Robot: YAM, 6 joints.
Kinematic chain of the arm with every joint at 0, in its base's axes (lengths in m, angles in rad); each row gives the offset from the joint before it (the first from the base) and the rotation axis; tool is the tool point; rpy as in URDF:
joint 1: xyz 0 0 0.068 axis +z
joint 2: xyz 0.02 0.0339 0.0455 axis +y
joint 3: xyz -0.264 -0.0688 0 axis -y
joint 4: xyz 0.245 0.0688 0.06 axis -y
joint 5: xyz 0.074 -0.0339 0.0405 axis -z
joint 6: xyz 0.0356 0 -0.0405 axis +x
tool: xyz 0 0 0 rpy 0 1.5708 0
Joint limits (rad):
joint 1: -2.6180..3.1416
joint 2: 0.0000..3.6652
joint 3: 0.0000..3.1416
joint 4: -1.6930..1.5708
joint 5: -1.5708..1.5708
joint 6: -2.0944..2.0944
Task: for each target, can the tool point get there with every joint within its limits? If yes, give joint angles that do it. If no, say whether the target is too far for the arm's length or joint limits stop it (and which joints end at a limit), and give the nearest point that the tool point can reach.
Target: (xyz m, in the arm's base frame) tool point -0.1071 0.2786 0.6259
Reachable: yes | joints 2.0199 2.0394 2.5877 1.2198 0.7565 1.2012
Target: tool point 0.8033 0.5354 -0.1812
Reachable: no: too far | nearest point 0.5138 0.3425 -0.0728 | short by 0.364 m
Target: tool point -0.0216 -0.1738 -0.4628
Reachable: no: joint limits stop it (at a limit: joint 2) | nearest point -0.0234 -0.1881 -0.3755 | short by 0.088 m
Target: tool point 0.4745 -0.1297 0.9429
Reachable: no: too far | nearest point 0.3178 -0.0869 0.6575 | short by 0.328 m
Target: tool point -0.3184 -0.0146 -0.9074
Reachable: no: too far | nearest point -0.2769 -0.0009 -0.3792 | short by 0.530 m
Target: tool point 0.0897 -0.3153 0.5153
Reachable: yes | joints -1.1924 1.6349 2.0307 -0.5285 1.1964 0.5940
